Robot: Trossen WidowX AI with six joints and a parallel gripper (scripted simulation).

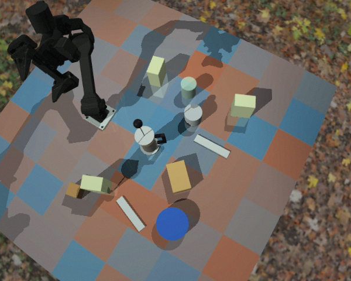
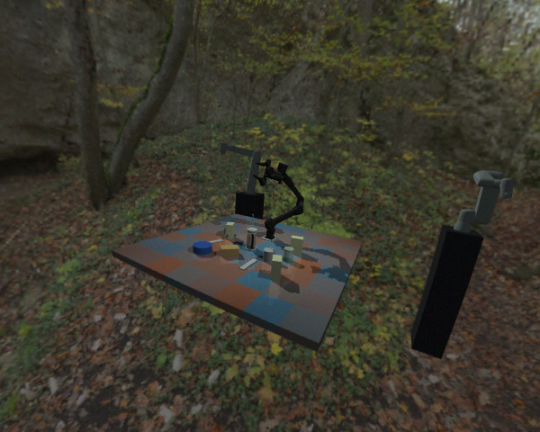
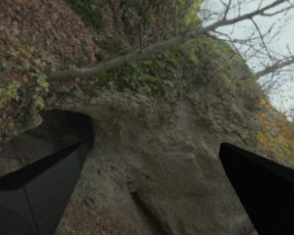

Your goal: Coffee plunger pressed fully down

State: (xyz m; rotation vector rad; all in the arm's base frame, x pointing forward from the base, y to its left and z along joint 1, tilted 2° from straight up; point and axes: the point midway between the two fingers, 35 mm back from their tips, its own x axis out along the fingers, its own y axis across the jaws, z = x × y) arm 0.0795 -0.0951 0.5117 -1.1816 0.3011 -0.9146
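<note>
Right now the coffee press is 16 cm ahead of my gripper tip, 12 cm to the left of it and 40 cm below it. Also, from my gripper tip: blue disc 39 cm ahead, 10 cm to the right, 51 cm below; then orange block 32 cm ahead, 6 cm to the left, 50 cm below; then pale green cylinder 16 cm ahead, 40 cm to the left, 49 cm below.
</note>
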